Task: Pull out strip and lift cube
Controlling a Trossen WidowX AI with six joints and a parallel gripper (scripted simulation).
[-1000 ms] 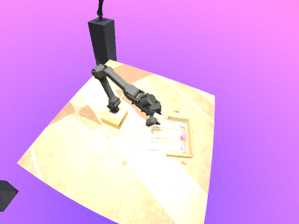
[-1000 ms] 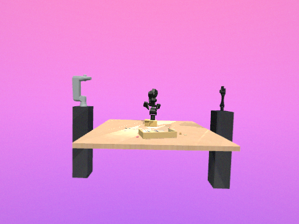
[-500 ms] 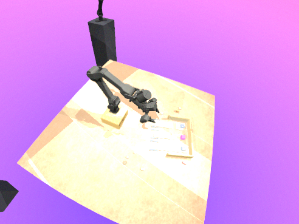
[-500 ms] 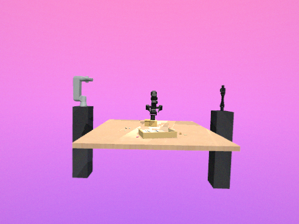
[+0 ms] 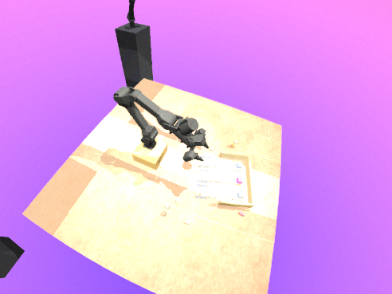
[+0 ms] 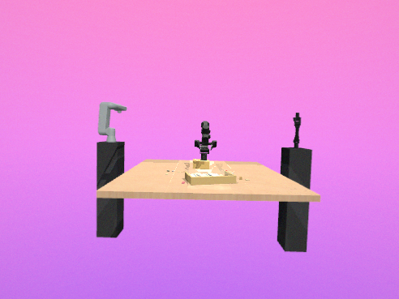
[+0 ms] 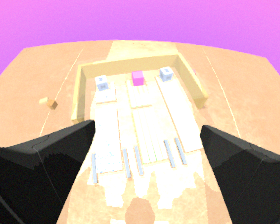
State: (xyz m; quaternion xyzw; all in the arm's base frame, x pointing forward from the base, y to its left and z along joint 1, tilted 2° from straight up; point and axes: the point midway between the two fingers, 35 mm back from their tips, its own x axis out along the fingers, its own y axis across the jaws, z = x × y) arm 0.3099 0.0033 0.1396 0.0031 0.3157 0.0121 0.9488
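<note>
My gripper tip is now 16 cm short of the pale band, 8 cm to the left of it and 20 cm above it.
</note>
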